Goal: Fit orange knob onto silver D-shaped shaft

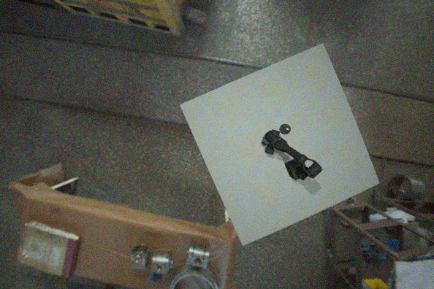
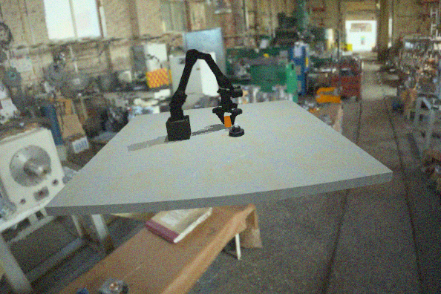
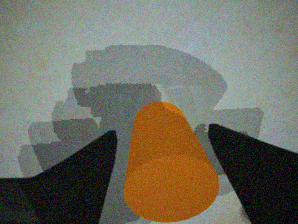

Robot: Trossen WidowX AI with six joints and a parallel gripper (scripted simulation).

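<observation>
Now: gripper tip 150 mm to the left of the round pedestal, 50 mm short of it and 20 mm below it. The rest, counted from my gripper tip: orange knob 30 mm above.
</observation>
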